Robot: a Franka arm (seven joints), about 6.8 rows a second.
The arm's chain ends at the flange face. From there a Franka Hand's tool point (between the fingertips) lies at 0.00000 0.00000 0.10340 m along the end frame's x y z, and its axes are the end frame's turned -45 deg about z.
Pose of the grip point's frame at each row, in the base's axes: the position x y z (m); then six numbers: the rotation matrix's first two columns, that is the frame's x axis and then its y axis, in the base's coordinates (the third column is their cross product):
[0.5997 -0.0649 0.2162 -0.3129 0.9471 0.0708 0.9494 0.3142 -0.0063]
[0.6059 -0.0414 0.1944 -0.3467 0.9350 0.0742 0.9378 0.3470 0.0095]
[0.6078 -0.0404 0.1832 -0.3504 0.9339 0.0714 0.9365 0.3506 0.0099]
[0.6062 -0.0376 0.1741 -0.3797 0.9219 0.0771 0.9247 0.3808 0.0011]
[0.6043 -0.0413 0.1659 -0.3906 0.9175 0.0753 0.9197 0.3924 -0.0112]
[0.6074 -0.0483 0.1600 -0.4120 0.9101 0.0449 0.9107 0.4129 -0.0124]
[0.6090 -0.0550 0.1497 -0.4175 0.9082 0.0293 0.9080 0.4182 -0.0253]
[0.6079 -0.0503 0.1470 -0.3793 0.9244 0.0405 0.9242 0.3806 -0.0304]
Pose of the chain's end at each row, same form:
[0.6026 -0.0716 0.3193 0.4501 0.8919 0.0456 0.8926 -0.4475 -0.0545]
[0.6076 -0.0489 0.2975 0.4180 0.9065 0.0592 0.9083 -0.4158 -0.0457]
[0.6094 -0.0477 0.2863 0.4144 0.9083 0.0575 0.9100 -0.4125 -0.0435]
[0.6091 -0.0450 0.2772 0.3854 0.9211 0.0553 0.9224 -0.3826 -0.0537]
[0.6084 -0.0480 0.2690 0.3741 0.9262 0.0453 0.9265 -0.3713 -0.0612]
[0.6105 -0.0520 0.2633 0.3526 0.9355 0.0230 0.9353 -0.3516 -0.0405]
[0.6126 -0.0567 0.2530 0.3468 0.9379 0.0028 0.9373 -0.3465 -0.0386]
[0.6124 -0.0530 0.2503 0.3853 0.9228 0.0071 0.9217 -0.3845 -0.0501]

